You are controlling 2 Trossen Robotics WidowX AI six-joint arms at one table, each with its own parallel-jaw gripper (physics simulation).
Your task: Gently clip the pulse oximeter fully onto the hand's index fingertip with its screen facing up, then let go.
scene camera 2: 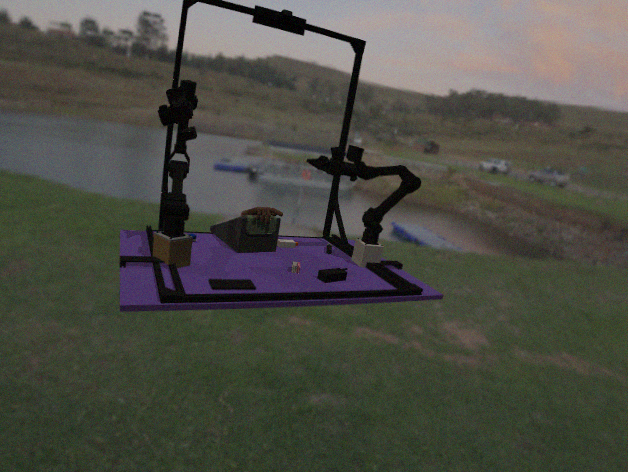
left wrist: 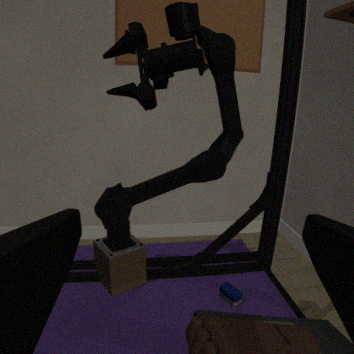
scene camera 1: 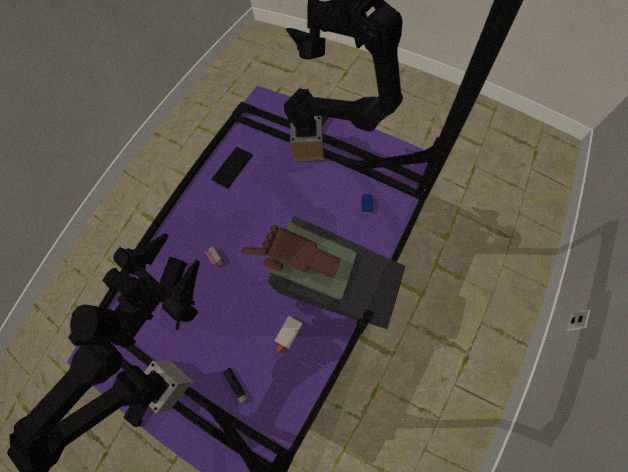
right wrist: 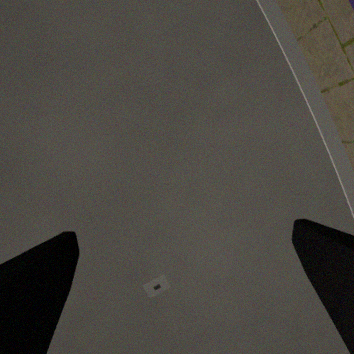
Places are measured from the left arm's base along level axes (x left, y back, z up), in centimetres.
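Pixels of known places: left gripper, fingertip midpoint: [scene camera 2: 309, 161] [left wrist: 194, 223] [scene camera 1: 182, 247]; right gripper, fingertip midpoint: [scene camera 2: 178, 120] [left wrist: 104, 74] [scene camera 1: 286, 9] [right wrist: 186, 236]; left arm's base at its link origin: [scene camera 2: 369, 242] [scene camera 1: 154, 386]; right arm's base at its link origin: [scene camera 2: 173, 234] [left wrist: 118, 242] [scene camera 1: 306, 128].
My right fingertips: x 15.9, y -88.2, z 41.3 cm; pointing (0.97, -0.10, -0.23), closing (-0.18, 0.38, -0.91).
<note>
For each thing: its top centre in the pictures, then the offset to it from my right fingertips. "pt": a spot on its surface instead. Level surfaces: height alone.
- small white-and-pink piece at a spot on its surface: [scene camera 1: 214, 256] pt dx -2.7, dy +50.1, dz -48.8 cm
- small blue piece with a pale base, top centre: [left wrist: 230, 288] [scene camera 1: 367, 201] dx -30.7, dy +9.1, dz -48.6 cm
- white box with an orange end, top centre: [scene camera 1: 286, 335] [scene camera 2: 288, 240] dx -34.6, dy +55.3, dz -49.1 cm
- black cylinder at its top centre: [scene camera 1: 233, 385] dx -31.3, dy +75.5, dz -49.1 cm
- purple mat at its surface level: dz -51.9 cm
- black slab at its top centre: [scene camera 2: 232, 283] [scene camera 1: 231, 166] dx +15.3, dy +22.6, dz -51.1 cm
- black box at its top centre: [scene camera 1: 169, 274] [scene camera 2: 333, 271] dx +5.3, dy +63.3, dz -48.3 cm
A brown hand [scene camera 1: 291, 248] [scene camera 2: 262, 212] [left wrist: 255, 334] rests on a pale green pad on a dark wedge; its index finger [scene camera 1: 252, 250] sticks out bare. A small white-and-pink piece [scene camera 1: 214, 256] [scene camera 2: 295, 267] lies on the mat beyond the fingertip, apart from it. A small blue piece with a pale base [scene camera 1: 367, 203] [left wrist: 231, 294] lies on the hand's other side. I cannot tell surely which is the oximeter; no screen is readable. My left gripper [scene camera 1: 179, 249] [scene camera 2: 309, 161] [left wrist: 194, 223] is open and empty, raised above the mat. My right gripper [left wrist: 104, 74] [right wrist: 186, 236] is open and empty, high and away from the hand.
A white box with an orange end [scene camera 1: 288, 331] and a black cylinder [scene camera 1: 234, 384] lie on the purple mat [scene camera 1: 218, 319]. A black slab [scene camera 1: 232, 167] lies near the far corner. A black box [scene camera 2: 332, 275] shows in scene camera 2. Dark rails and an upright post [scene camera 1: 469, 91] border the table.
</note>
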